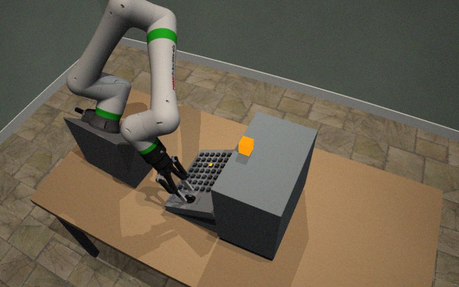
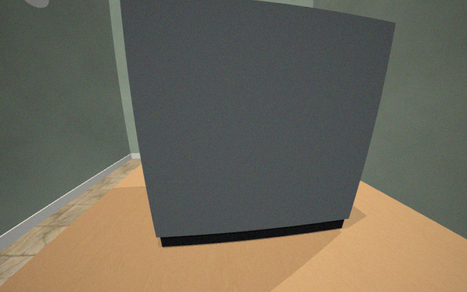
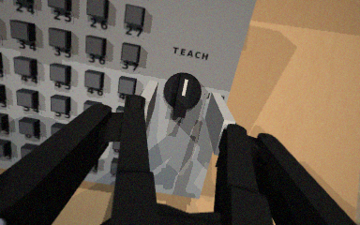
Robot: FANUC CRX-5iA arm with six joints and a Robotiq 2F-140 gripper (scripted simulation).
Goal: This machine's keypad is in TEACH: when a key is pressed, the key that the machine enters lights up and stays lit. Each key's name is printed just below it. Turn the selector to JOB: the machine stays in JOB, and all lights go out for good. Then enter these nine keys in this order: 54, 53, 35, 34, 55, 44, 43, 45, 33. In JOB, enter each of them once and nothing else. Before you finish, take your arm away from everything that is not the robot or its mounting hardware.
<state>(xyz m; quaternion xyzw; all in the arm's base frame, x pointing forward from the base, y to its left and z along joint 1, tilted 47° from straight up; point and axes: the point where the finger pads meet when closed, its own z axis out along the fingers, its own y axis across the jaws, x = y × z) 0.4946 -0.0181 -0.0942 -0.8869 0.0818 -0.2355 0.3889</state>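
Right now the selector knob is 4 cm below my hand and 3 cm ahead of it. The rest, counted from my hand: sloped keypad 11 cm to the left, 9 cm below, 4 cm ahead.
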